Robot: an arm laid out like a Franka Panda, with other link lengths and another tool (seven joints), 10 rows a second.
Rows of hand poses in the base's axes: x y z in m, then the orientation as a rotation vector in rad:
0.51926 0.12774 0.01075 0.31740 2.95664 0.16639
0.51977 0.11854 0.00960 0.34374 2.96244 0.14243
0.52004 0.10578 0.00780 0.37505 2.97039 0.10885
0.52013 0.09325 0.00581 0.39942 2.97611 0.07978
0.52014 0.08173 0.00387 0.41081 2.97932 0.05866
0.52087 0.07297 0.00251 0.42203 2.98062 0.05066
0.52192 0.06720 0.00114 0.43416 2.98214 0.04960
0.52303 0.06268 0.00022 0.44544 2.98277 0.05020
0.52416 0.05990 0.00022 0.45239 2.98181 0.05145
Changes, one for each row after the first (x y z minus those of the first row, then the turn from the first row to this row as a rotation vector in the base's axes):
0.00051 -0.00920 -0.00115 -0.01386 0.00997 -0.01791
0.00078 -0.02196 -0.00295 -0.03351 0.02355 -0.03920
0.00087 -0.03449 -0.00494 -0.05063 0.03422 -0.05589
0.00088 -0.04601 -0.00688 -0.06352 0.04027 -0.06399
0.00161 -0.05477 -0.00824 -0.06789 0.04384 -0.07151
0.00266 -0.06054 -0.00961 -0.06759 0.04745 -0.07917
0.00377 -0.06506 -0.01053 -0.06634 0.05000 -0.08632
0.00490 -0.06784 -0.01053 -0.06510 0.05021 -0.09086

